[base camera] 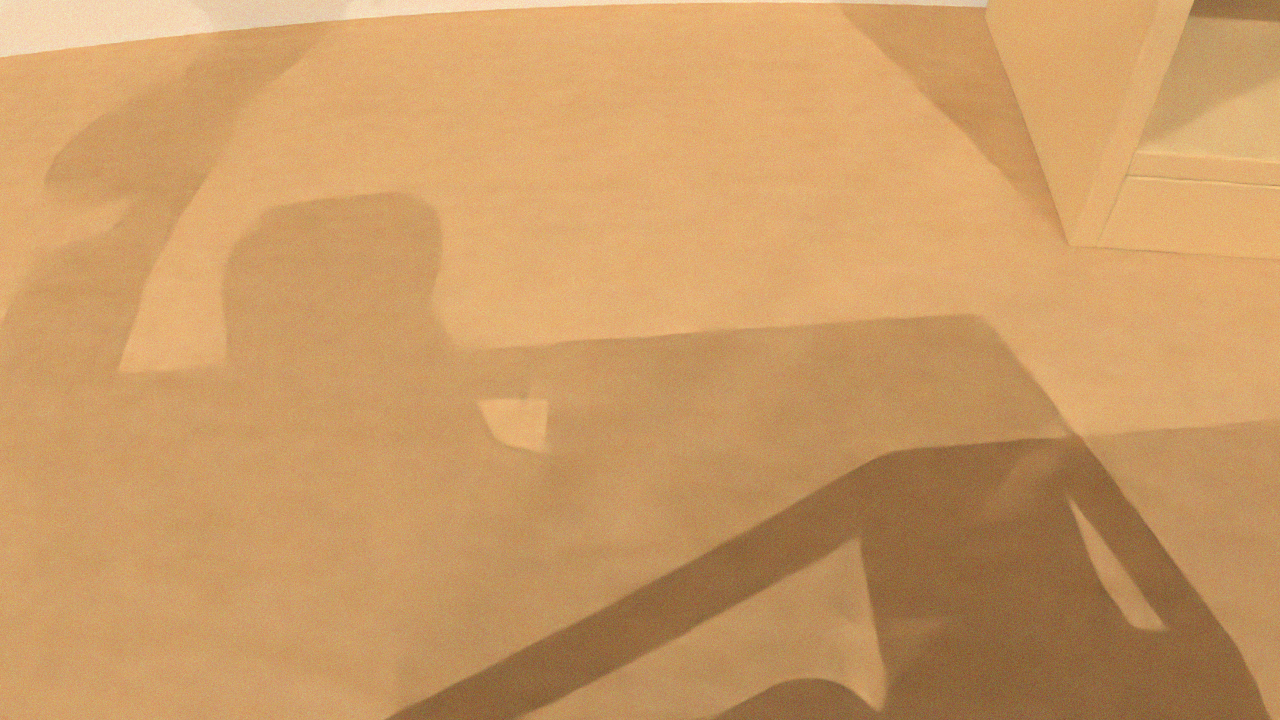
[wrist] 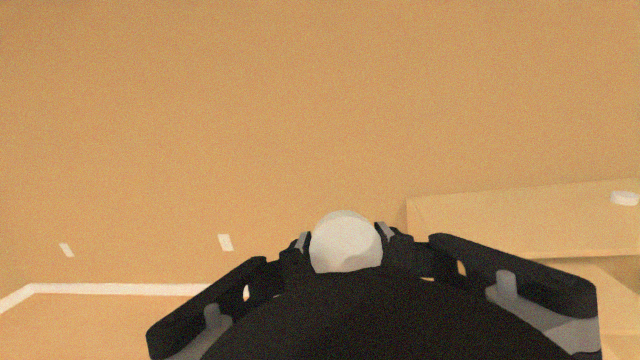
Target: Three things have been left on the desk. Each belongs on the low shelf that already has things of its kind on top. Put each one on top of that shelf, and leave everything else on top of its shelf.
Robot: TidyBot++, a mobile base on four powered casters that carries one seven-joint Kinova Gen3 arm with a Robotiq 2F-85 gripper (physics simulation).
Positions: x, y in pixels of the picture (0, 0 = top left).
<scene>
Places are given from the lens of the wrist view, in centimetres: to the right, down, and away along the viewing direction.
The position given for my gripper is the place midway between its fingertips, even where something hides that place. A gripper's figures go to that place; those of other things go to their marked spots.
my gripper (wrist: 343, 239): 2, 4, 16
whitish object (wrist: 342, 241): 2, 4, 14
</scene>
